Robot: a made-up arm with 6 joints. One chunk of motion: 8 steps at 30 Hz.
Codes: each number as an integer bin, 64 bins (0 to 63) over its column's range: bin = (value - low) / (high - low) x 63, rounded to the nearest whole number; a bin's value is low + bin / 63 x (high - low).
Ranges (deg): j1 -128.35..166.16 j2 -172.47..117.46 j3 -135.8..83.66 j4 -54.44..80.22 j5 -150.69..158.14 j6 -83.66..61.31
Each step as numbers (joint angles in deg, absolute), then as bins.
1 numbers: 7.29 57.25 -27.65 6.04 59.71 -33.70
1 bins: 29 50 31 28 43 22
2 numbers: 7.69 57.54 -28.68 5.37 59.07 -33.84
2 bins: 29 50 31 28 43 22
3 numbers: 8.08 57.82 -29.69 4.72 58.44 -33.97
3 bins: 29 50 30 28 43 22
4 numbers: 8.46 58.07 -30.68 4.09 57.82 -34.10
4 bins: 29 50 30 27 43 22
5 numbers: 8.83 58.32 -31.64 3.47 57.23 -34.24
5 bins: 29 50 30 27 42 21
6 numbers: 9.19 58.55 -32.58 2.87 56.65 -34.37
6 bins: 29 50 30 27 42 21
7 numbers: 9.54 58.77 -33.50 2.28 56.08 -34.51
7 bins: 29 50 29 27 42 21
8 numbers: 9.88 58.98 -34.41 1.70 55.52 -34.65
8 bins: 30 50 29 26 42 21
